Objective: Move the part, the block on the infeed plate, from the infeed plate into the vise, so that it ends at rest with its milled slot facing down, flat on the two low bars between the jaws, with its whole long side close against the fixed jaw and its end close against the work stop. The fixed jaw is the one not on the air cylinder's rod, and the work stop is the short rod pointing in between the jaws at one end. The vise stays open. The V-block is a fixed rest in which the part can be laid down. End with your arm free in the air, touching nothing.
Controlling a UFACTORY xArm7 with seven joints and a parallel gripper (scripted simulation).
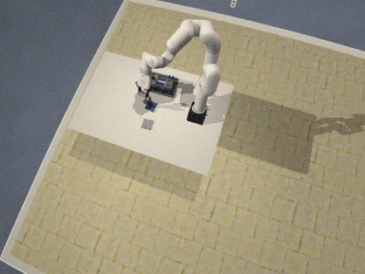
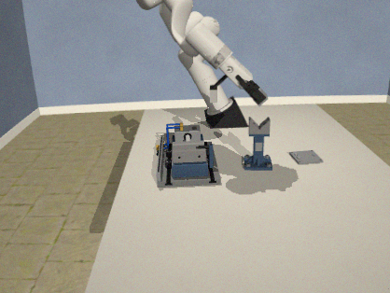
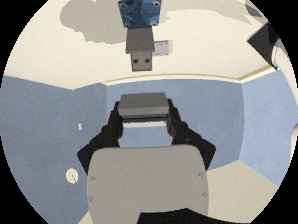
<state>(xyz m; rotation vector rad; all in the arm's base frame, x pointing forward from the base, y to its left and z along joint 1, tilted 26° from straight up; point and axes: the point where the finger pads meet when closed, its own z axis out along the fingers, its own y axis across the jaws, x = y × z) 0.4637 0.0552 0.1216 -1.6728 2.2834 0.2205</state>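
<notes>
My hand is 18 cm above the V-block post and 1 cm to the right of it. From my hand the other things lie so: part right at my hand; then air cylinder 20 cm to the right, 16 cm below, 15 cm behind; then infeed plate 24 cm below, 19 cm to the left.
</notes>
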